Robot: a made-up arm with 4 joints.
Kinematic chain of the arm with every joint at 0, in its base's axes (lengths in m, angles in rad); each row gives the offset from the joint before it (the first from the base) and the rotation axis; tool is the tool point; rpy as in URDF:
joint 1: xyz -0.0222 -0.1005 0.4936 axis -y
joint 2: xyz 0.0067 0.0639 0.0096 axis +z
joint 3: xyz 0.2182 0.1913 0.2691 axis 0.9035 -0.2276 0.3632
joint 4: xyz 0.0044 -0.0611 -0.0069 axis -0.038 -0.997 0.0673
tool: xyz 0.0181 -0.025 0.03 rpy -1.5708 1.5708 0
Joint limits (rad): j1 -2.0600..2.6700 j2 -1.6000..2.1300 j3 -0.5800..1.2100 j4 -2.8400..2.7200
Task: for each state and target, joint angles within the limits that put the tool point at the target. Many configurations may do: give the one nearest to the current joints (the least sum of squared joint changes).
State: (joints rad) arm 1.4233 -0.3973 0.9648 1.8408
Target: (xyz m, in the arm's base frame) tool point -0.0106 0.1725 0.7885
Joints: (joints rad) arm 0.6941 0.3422 1.2100 0.9787
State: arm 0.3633 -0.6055 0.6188 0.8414
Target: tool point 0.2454 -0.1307 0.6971
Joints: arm -0.1149 -0.8506 0.8287 1.3636
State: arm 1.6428 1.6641 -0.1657 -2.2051
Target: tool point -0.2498 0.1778 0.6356
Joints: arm 0.6865 1.5511 -0.1731 -2.6060
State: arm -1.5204 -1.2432 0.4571 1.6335
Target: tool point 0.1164 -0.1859 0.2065
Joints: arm -2.0600 -1.1506 0.4629 1.4683
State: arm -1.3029 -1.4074 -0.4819 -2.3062
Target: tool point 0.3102 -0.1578 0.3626
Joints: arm -1.3324 -0.9615 -0.5800 -2.1370
